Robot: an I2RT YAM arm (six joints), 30 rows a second.
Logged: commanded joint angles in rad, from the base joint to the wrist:
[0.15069 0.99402 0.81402 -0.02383 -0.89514 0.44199]
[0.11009 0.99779 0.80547 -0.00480 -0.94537 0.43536]
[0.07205 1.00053 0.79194 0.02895 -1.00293 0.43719]
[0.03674 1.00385 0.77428 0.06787 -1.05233 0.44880]
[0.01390 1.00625 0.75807 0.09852 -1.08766 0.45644]
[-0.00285 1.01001 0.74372 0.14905 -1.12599 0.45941]
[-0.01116 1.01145 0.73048 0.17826 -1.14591 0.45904]
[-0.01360 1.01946 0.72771 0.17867 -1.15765 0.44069]
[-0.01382 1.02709 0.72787 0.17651 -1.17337 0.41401]
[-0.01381 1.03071 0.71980 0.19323 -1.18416 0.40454]
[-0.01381 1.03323 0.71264 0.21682 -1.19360 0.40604]
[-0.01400 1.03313 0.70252 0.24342 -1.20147 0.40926]
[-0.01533 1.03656 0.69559 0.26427 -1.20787 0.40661]
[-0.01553 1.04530 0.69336 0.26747 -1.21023 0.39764]
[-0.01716 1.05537 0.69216 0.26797 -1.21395 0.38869]
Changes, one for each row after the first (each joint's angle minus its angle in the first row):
[-0.04060 0.00377 -0.00855 0.01903 -0.05023 -0.00663]
[-0.07864 0.00651 -0.02208 0.05278 -0.10779 -0.00480]
[-0.11395 0.00983 -0.03974 0.09170 -0.15719 0.00681]
[-0.13679 0.01223 -0.05595 0.12235 -0.19252 0.01445]
[-0.15354 0.01599 -0.07030 0.17288 -0.23085 0.01742]
[-0.16185 0.01743 -0.08354 0.20209 -0.25077 0.01705]
[-0.16429 0.02544 -0.08631 0.20250 -0.26251 -0.00130]
[-0.16451 0.03307 -0.08615 0.20034 -0.27823 -0.02798]
[-0.16450 0.03669 -0.09422 0.21706 -0.28902 -0.03745]
[-0.16450 0.03921 -0.10138 0.24065 -0.29846 -0.03595]
[-0.16469 0.03911 -0.11150 0.26725 -0.30633 -0.03273]
[-0.16602 0.04254 -0.11843 0.28810 -0.31273 -0.03538]
[-0.16622 0.05128 -0.12066 0.29130 -0.31509 -0.04435]
[-0.16785 0.06135 -0.12186 0.29180 -0.31881 -0.05330]

